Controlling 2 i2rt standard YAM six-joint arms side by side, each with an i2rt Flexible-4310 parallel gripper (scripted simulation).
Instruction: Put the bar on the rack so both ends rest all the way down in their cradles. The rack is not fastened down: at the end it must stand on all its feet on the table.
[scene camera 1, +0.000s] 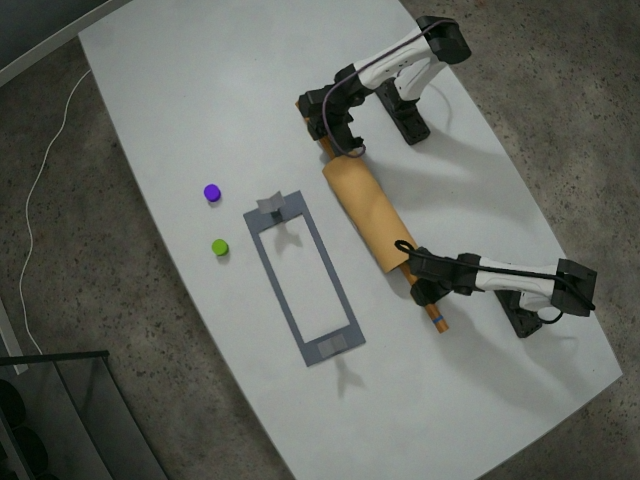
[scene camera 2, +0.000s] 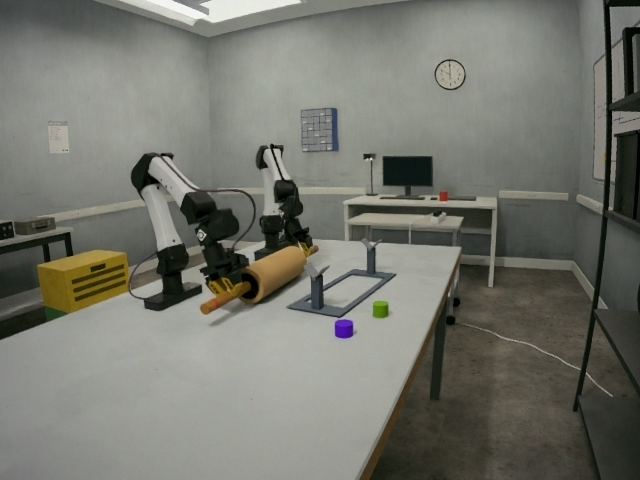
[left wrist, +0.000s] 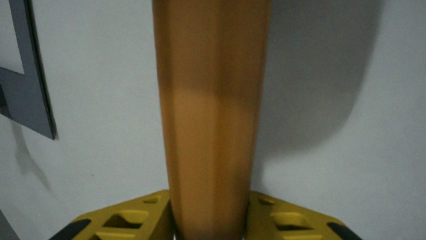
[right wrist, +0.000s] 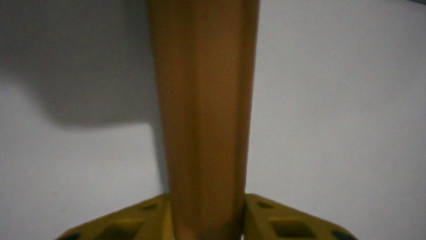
Scene:
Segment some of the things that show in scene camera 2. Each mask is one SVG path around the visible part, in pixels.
My right gripper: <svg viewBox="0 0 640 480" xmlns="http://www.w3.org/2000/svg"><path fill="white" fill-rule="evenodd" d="M203 249L202 253L207 267L205 266L199 270L200 273L207 276L205 277L206 286L216 296L226 292L227 288L233 297L236 296L242 285L241 270L238 269L238 265L233 267L236 264L235 260L238 260L237 257L227 258L222 243Z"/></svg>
A bar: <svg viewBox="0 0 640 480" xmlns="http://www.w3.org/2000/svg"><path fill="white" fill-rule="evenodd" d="M318 246L313 245L309 256L306 256L305 252L298 247L288 246L250 264L249 267L241 268L243 283L239 293L233 297L228 290L201 304L200 311L202 314L208 315L236 298L248 304L258 302L305 271L303 266L307 264L306 258L318 252Z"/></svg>

